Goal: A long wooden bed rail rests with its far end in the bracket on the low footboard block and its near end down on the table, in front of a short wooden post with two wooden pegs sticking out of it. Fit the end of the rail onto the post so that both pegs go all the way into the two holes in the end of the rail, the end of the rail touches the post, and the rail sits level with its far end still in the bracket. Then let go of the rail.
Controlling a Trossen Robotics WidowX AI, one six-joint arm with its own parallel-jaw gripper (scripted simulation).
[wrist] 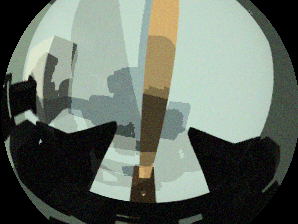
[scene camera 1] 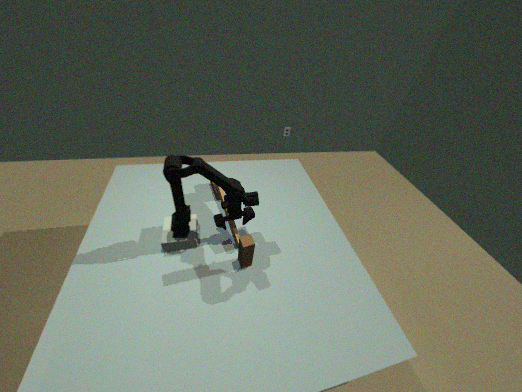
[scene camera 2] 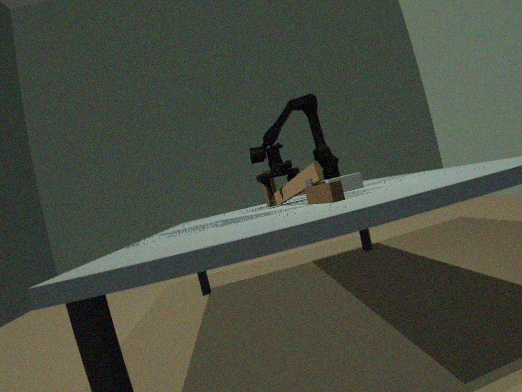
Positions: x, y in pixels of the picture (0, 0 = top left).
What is my gripper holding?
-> Nothing.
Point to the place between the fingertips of my gripper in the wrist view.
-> At 153, 128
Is my gripper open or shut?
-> Open.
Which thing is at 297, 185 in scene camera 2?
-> A wooden rail.
